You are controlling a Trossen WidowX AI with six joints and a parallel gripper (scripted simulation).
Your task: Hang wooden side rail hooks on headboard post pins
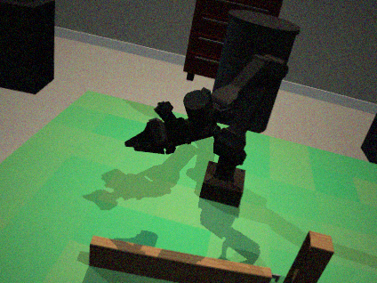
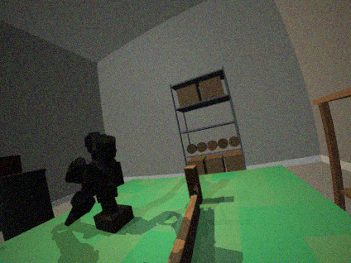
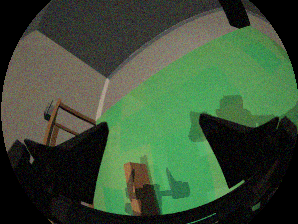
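Right now the headboard post is 45 cm to the left of my gripper tip, 17 cm ahead of it and 11 cm below it.
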